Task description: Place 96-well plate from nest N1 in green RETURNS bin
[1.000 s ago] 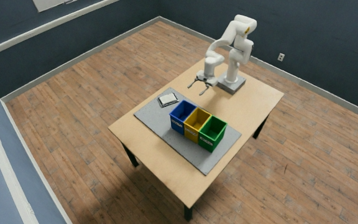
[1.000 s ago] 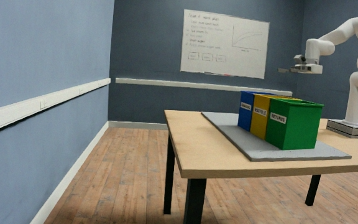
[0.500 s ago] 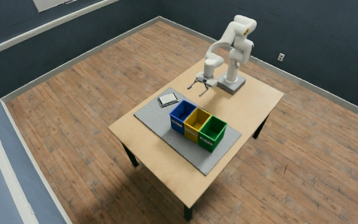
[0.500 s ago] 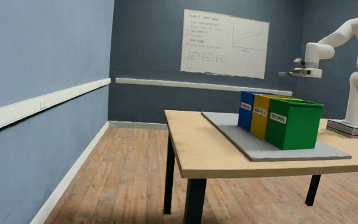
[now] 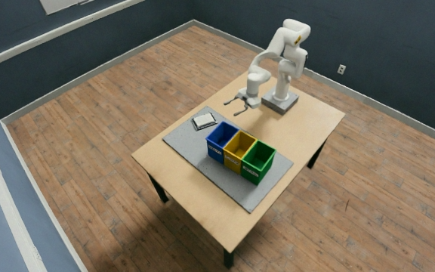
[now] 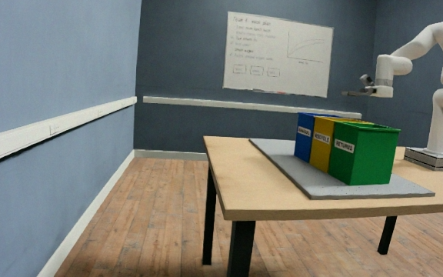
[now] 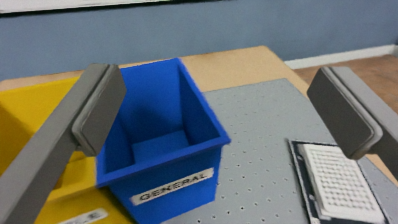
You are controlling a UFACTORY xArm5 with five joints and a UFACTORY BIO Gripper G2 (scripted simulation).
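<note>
My gripper is now 1 cm short of the white 96-well plate, 25 cm to the left of it and 26 cm above it. The rest, counted from my hand: blue bin: 13 cm ahead, 3 cm to the left, 19 cm below; yellow bin: 12 cm ahead, 16 cm to the left, 19 cm below; green returns bin: 11 cm ahead, 29 cm to the left, 19 cm below.
</note>
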